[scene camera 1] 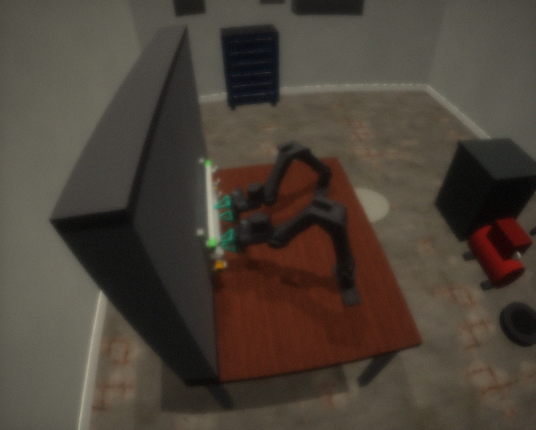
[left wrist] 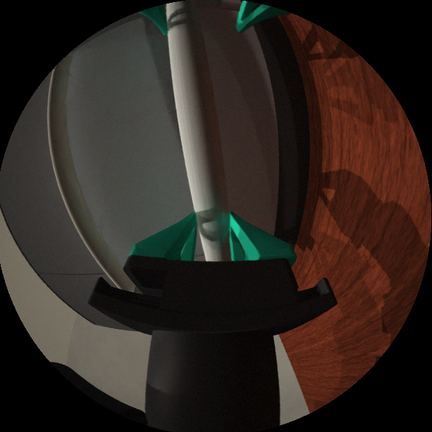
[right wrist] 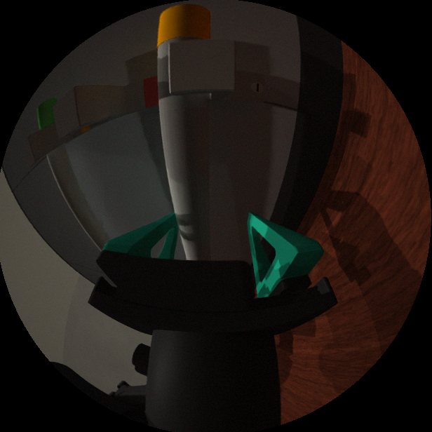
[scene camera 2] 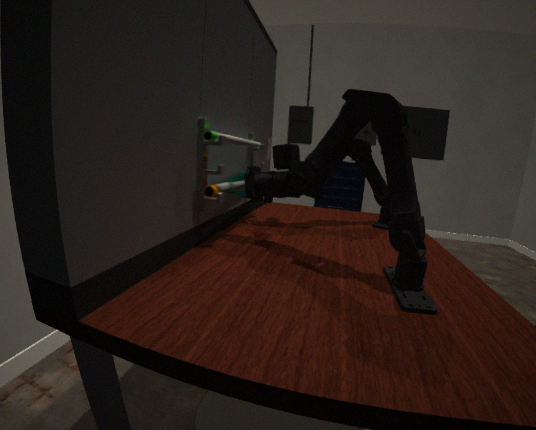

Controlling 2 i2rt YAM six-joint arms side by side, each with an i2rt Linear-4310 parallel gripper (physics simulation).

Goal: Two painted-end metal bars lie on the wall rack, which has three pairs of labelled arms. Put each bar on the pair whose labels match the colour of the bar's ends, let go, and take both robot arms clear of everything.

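Pixels of known places: left gripper, fingertip midpoint: (scene camera 2: 227,187); right gripper, fingertip midpoint: (scene camera 1: 215,212); left arm's base, origin of the base link: (scene camera 1: 346,284) (scene camera 2: 406,288); right arm's base, origin of the base link: (scene camera 1: 323,185) (scene camera 2: 385,224).
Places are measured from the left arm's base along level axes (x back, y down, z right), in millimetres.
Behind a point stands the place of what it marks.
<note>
The orange-ended bar (scene camera 1: 220,265) {x -491, y -177, z 73 mm} (scene camera 2: 230,186) {x -481, y -165, z 177 mm} (left wrist: 192,125) (right wrist: 172,150) is at the lowest arms, by the red label (scene camera 2: 204,182) {x -522, y -182, z 89 mm} (right wrist: 150,91). The green-ended bar (scene camera 1: 210,200) {x -496, y -315, z 281 mm} (scene camera 2: 235,139) {x -486, y -306, z 220 mm} (left wrist: 59,150) lies on the top arms of the wall rack (scene camera 2: 201,167) {x -527, y -222, z 80 mm}. The middle arm (scene camera 2: 215,170) {x -487, y -217, z 82 mm}, by the orange label (scene camera 2: 205,155) {x -522, y -254, z 92 mm}, carries no bar. My left gripper (scene camera 1: 225,241) {x -496, y -160, z 193 mm} (left wrist: 212,217) is shut on the orange-ended bar. My right gripper (scene camera 1: 220,210) {x -498, y -140, z 390 mm} (left wrist: 202,27) (right wrist: 212,217) is open around the same bar, its left-side finger in the right wrist view very close to it.
The tall dark wall panel (scene camera 1: 172,150) {x -543, y -700, z 60 mm} (scene camera 2: 125,125) {x -549, y -305, z -172 mm} rises behind the rack along the edge of the wooden table (scene camera 1: 280,320) {x -299, y 0, z -103 mm} (scene camera 2: 300,325) {x -218, y 0, z -185 mm}. Both arms reach side by side over the table, close together near the panel. A blue drawer cabinet (scene camera 1: 250,65) stands beyond.
</note>
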